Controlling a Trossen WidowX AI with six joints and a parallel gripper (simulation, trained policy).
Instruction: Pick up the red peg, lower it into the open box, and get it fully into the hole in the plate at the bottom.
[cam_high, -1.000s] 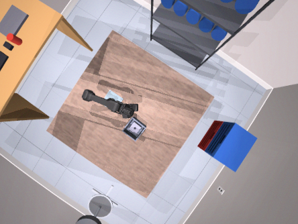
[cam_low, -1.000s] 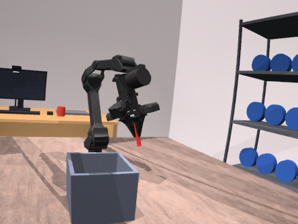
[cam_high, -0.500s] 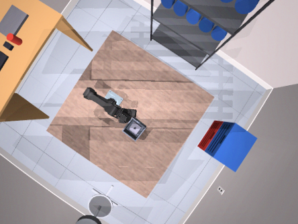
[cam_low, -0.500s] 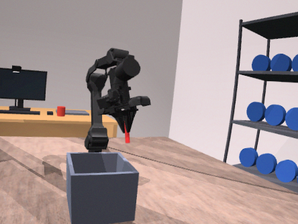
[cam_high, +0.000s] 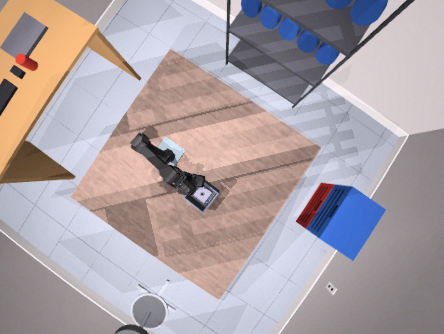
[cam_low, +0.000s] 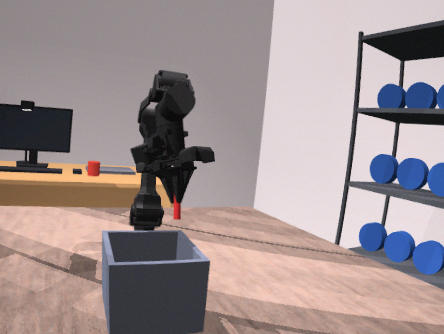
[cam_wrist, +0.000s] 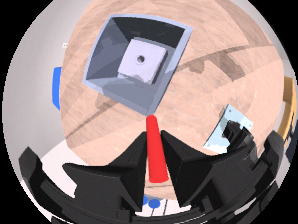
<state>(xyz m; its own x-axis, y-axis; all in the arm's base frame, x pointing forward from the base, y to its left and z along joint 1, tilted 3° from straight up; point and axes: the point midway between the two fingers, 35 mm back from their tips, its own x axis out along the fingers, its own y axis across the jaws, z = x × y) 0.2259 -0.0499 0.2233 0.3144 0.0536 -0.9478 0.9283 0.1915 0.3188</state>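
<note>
Right now the plate is 70 mm ahead of my gripper tip, 90 mm to the right of it and 150 mm below it. The rest, counted from my gripper tip: red peg 10 mm above.
</note>
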